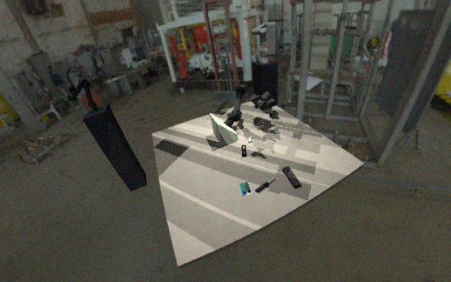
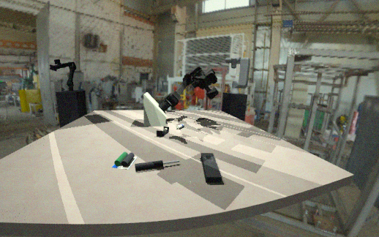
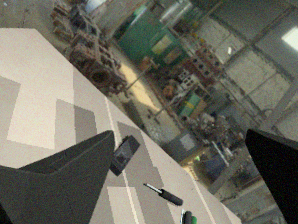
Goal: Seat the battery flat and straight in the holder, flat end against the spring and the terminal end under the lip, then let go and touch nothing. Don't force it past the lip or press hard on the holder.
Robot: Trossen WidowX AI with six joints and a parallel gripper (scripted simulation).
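Now: gripper tip 18 cm past the grey battery, 11 cm to the left of it and 26 cm above it. From my gripper tip the other things lie so: black remote 29 cm ahead, 9 cm to the right, 26 cm below; then screwdriver 26 cm ahead, 25 cm to the right, 26 cm below; then blister card 22 cm ahead, 38 cm to the right, 26 cm below.
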